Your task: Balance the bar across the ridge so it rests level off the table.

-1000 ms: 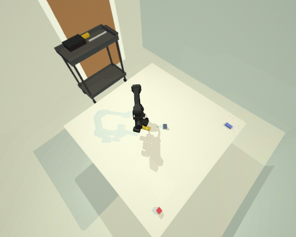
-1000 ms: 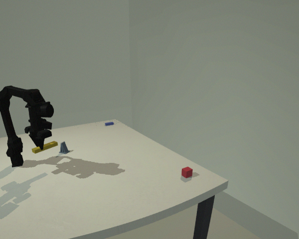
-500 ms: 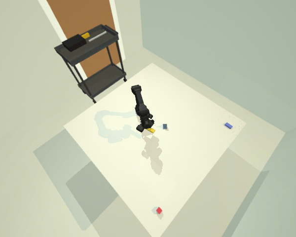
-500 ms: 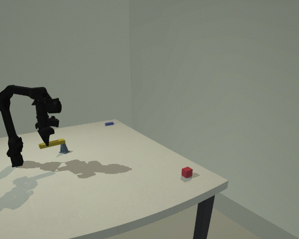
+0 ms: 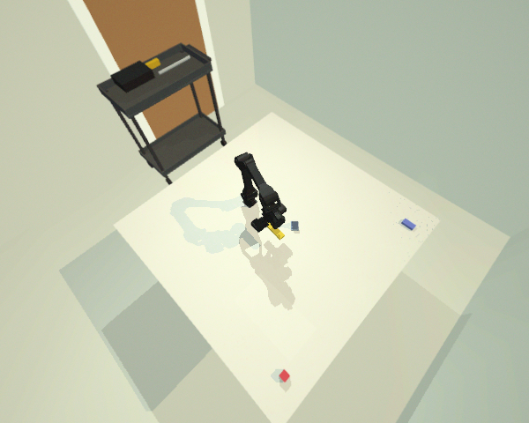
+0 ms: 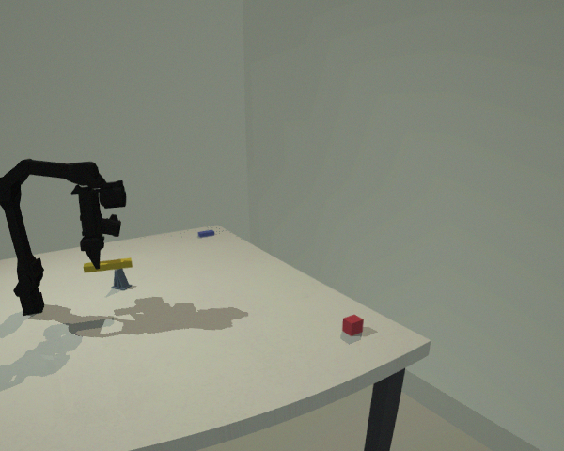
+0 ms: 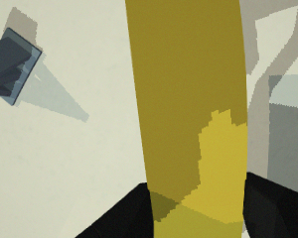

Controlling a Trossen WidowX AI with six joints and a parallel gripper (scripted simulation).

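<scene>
My gripper tip is now 3 cm short of the yellow bar. From my gripper tip the other things lie so: red cube 51 cm ahead, 43 cm to the right, 10 cm below; then blue block 57 cm to the left, 51 cm ahead, 11 cm below.
</scene>
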